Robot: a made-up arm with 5 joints. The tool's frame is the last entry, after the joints. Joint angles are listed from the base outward. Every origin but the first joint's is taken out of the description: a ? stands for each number. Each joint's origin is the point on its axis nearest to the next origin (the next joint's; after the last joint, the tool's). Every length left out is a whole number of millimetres.
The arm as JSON. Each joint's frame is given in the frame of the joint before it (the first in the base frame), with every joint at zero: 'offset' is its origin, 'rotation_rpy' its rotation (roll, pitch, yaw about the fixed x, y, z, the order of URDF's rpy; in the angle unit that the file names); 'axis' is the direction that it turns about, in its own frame. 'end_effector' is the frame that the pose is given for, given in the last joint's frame.
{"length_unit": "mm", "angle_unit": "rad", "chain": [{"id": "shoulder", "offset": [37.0, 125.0, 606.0], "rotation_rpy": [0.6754, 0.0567, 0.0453], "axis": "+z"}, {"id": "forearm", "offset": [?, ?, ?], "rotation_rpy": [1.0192, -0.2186, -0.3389], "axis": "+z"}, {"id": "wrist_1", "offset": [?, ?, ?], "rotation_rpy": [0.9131, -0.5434, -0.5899], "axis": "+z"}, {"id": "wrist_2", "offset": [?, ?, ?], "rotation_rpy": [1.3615, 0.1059, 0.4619], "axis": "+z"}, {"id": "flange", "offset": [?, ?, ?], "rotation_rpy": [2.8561, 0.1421, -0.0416], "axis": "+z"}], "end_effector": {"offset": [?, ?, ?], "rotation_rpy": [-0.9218, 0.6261, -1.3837]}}
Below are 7 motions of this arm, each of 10 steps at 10 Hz.
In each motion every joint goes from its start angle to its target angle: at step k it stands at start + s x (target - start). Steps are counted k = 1, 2, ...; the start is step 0. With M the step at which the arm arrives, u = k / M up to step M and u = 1 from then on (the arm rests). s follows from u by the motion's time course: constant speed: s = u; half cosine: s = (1 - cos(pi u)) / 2; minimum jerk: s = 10 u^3 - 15 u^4 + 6 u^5.
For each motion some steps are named. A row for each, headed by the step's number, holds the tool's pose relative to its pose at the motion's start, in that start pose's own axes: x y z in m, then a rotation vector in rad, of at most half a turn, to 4 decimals.
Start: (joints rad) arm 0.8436 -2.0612 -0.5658 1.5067 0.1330
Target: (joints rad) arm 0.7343 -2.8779 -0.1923 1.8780 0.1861
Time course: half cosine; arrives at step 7
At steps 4, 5, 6, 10:
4: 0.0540 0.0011 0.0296 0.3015 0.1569 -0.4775
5: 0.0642 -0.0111 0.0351 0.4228 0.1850 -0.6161
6: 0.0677 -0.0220 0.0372 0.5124 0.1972 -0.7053
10: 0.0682 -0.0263 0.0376 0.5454 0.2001 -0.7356

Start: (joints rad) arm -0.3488 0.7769 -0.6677 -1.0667 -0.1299
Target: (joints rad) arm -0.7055 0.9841 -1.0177 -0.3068 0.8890
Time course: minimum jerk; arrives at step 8
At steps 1, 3, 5, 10:
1: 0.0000 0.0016 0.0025 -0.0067 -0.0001 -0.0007
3: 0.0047 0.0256 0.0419 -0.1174 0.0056 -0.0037
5: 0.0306 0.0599 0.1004 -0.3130 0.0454 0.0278
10: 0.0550 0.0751 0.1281 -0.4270 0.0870 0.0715

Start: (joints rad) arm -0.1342 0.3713 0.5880 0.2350 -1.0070
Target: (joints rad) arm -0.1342 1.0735 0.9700 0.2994 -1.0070
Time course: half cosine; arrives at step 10
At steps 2, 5, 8, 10:
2: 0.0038 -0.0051 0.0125 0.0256 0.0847 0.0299
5: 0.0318 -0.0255 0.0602 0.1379 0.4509 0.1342
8: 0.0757 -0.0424 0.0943 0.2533 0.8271 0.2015
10: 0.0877 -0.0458 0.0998 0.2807 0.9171 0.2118

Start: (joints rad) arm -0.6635 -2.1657 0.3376 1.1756 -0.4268
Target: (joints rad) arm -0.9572 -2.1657 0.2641 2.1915 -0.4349
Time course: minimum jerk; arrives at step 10
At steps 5, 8, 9, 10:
5: 0.0730 0.0910 0.0369 0.1585 0.1706 -0.4843
8: 0.1674 0.1285 0.0729 0.3689 0.2883 -0.8940
9: 0.1786 0.1296 0.0771 0.3966 0.2998 -0.9379
10: 0.1805 0.1297 0.0778 0.4015 0.3017 -0.9455

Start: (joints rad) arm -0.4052 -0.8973 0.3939 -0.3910 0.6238
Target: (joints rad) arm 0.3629 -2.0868 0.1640 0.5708 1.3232
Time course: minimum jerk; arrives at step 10
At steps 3, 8, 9, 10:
3: 0.0474 0.0151 0.0331 -0.1864 0.0123 0.0380
8: 0.2235 0.1245 0.1913 -1.0154 0.1296 -0.1986
9: 0.2315 0.1287 0.2019 -1.0554 0.1442 -0.2362
10: 0.2328 0.1294 0.2038 -1.0621 0.1468 -0.2430

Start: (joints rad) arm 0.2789 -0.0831 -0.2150 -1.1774 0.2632
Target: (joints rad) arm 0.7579 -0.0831 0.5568 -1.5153 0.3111
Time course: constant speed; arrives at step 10
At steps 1, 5, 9, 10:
1: 0.0034 0.0072 -0.0224 -0.0250 -0.0961 -0.0200
5: 0.0411 0.0387 -0.1141 -0.1154 -0.4745 -0.1119
9: 0.1168 0.0762 -0.1953 -0.1883 -0.8353 -0.2314
10: 0.1408 0.0867 -0.2118 -0.2034 -0.9212 -0.2669

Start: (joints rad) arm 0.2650 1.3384 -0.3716 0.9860 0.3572
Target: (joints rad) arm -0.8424 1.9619 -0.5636 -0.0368 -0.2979
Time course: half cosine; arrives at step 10
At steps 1, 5, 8, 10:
1: -0.0107 -0.0061 -0.0070 0.0176 -0.0202 0.0004
5: -0.1903 -0.0642 -0.2008 0.2927 -0.4664 -0.0030
8: -0.2556 -0.0269 -0.4056 0.3857 -0.9002 -0.0325
10: -0.2561 -0.0106 -0.4510 0.3835 -1.0044 -0.0449

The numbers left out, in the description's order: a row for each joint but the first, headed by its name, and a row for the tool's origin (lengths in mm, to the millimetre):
forearm: -249.0 -116.0 0.0
wrist_1: -37.0 -35.0 0.0
wrist_2: -116.0 105.0 0.0
flange: 82.0 -175.0 0.0
tool: -25.0 24.0 0.0

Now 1 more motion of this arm.
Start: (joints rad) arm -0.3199 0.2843 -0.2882 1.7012 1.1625
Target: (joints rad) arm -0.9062 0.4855 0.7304 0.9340 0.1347
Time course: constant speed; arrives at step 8
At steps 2, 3, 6, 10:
2: -0.0230 -0.0672 -0.0692 0.4231 0.0610 0.0044
3: -0.0383 -0.0955 -0.1094 0.6392 0.0905 0.0059
6: -0.0976 -0.1459 -0.2467 1.3007 0.1609 0.0239
10: -0.1445 -0.1422 -0.3408 1.7471 0.1782 0.0612

